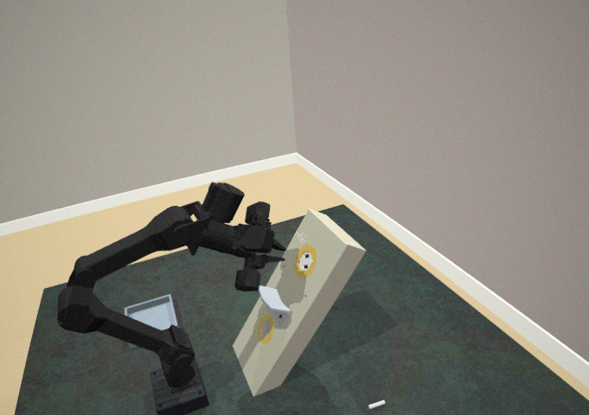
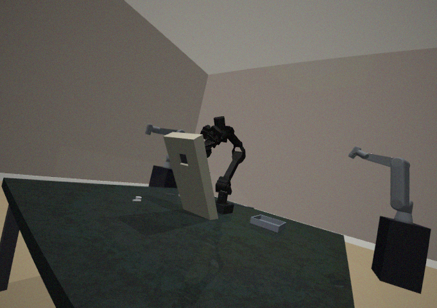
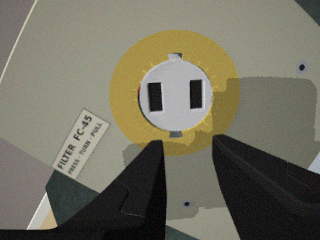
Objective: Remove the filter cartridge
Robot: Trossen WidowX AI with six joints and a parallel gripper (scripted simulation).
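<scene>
Right now the round filter cartridge is 6 cm ahead of my gripper tip, 4 cm below it and 1 cm to the right of it. Also, from my gripper tip: grey ledge: 13 cm below, 4 cm behind; small white piece: 32 cm below, 26 cm to the right, 8 cm ahead; grey tray: 33 cm behind, 31 cm to the left, 31 cm below.
</scene>
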